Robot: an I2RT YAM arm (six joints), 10 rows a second.
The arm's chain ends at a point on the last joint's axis. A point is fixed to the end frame.
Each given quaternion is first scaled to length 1.
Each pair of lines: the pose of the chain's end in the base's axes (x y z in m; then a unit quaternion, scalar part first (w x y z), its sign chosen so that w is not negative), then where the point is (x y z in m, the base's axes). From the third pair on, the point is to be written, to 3 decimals.
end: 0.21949 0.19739 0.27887 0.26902 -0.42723 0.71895 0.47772
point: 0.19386 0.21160 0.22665
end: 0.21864 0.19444 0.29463 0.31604 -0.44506 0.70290 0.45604
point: 0.19925 0.20983 0.24011
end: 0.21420 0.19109 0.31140 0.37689 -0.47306 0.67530 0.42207
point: 0.204 0.207 0.255
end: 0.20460 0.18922 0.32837 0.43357 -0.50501 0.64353 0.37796
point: 0.204 0.205 0.271
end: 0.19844 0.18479 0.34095 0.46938 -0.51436 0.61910 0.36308
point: 0.203 0.203 0.284
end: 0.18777 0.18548 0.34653 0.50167 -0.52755 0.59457 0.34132
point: 0.198 0.204 0.290
